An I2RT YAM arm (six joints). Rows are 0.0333 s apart.
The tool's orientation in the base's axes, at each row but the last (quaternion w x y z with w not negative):
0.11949 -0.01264 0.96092 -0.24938
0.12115 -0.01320 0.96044 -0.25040
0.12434 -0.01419 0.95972 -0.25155
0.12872 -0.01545 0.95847 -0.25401
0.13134 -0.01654 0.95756 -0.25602
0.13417 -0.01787 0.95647 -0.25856
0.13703 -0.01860 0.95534 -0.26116
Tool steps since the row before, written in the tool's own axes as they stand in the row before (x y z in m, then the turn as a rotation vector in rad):
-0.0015 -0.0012 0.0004 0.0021 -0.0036 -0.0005
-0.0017 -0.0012 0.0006 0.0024 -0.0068 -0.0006
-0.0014 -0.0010 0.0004 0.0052 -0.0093 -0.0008
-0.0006 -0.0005 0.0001 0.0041 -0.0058 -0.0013
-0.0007 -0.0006 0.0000 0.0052 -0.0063 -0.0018
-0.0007 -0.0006 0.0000 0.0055 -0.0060 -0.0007
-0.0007 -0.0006 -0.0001 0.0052 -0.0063 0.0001
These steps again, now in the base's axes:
0.0015 -0.0011 0.0006 -0.0023 -0.0031 0.0017
0.0018 -0.0012 0.0005 -0.0027 -0.0059 0.0033
0.0014 -0.0009 0.0005 -0.0056 -0.0082 0.0040
0.0006 -0.0004 0.0003 -0.0045 -0.0048 0.0030
0.0007 -0.0005 0.0005 -0.0057 -0.0051 0.0034
0.0007 -0.0004 0.0005 -0.0057 -0.0054 0.0022
0.0006 -0.0004 0.0006 -0.0052 -0.0060 0.0018

